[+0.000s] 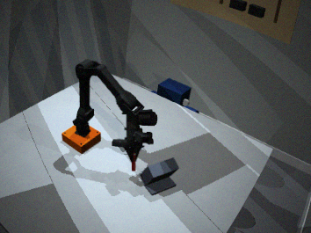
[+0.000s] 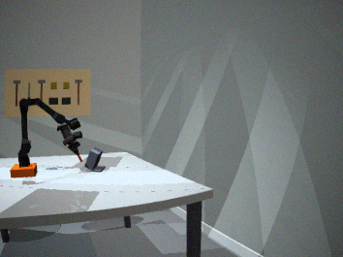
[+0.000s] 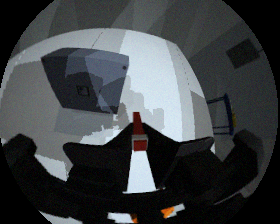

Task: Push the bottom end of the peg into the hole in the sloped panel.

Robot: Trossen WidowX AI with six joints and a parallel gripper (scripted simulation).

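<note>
Right now my gripper tip is 11 cm short of the sloped grey-blue panel, 3 cm to the right of it and 3 cm above it. Round my gripper tip: thin red peg (1 cm behind, 1 cm to the left, 1 cm above).
</note>
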